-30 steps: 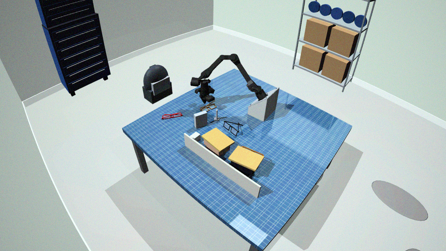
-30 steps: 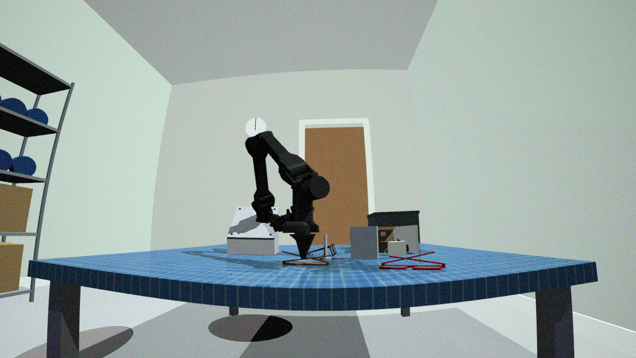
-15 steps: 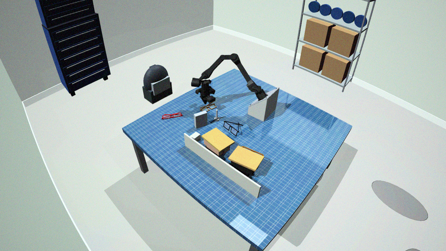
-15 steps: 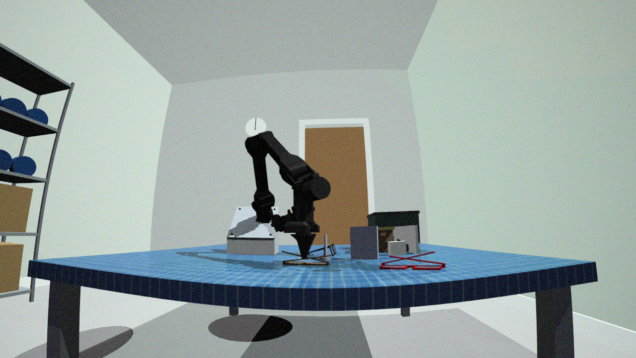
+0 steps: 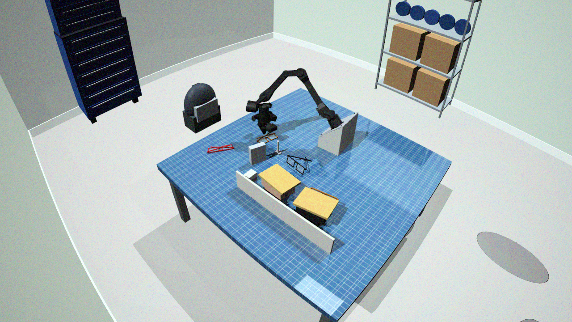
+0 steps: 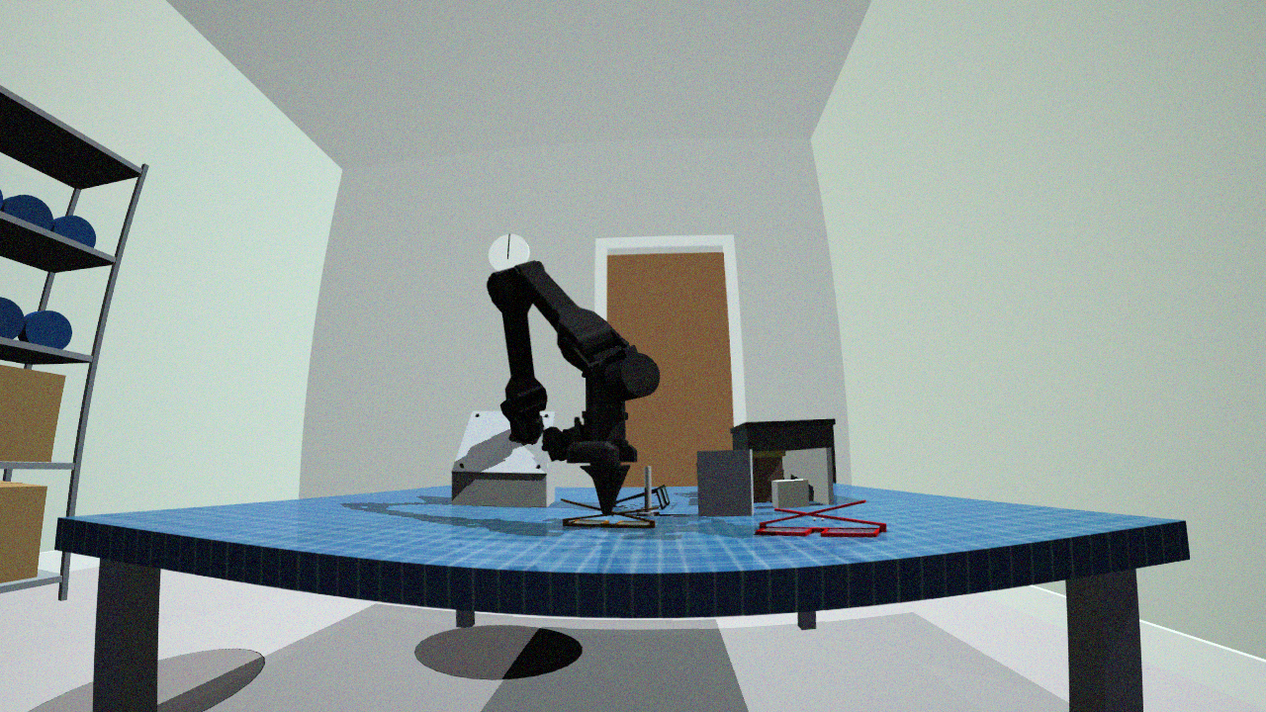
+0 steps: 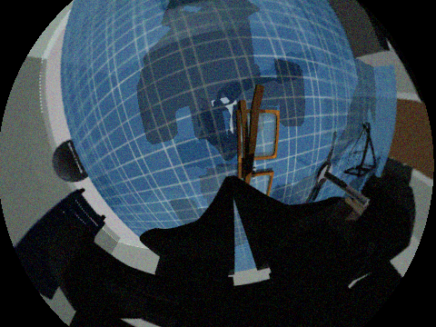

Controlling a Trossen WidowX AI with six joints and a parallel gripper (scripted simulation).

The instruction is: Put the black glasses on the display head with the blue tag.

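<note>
My gripper tip is now 18 cm short of the grey block, 15 cm to the right of it and 3 cm below it. Also, from my gripper tip: small block (31 cm ahead, 24 cm to the left); black glasses (2 cm ahead, 34 cm to the left); post (5 cm ahead, 17 cm to the left).
</note>
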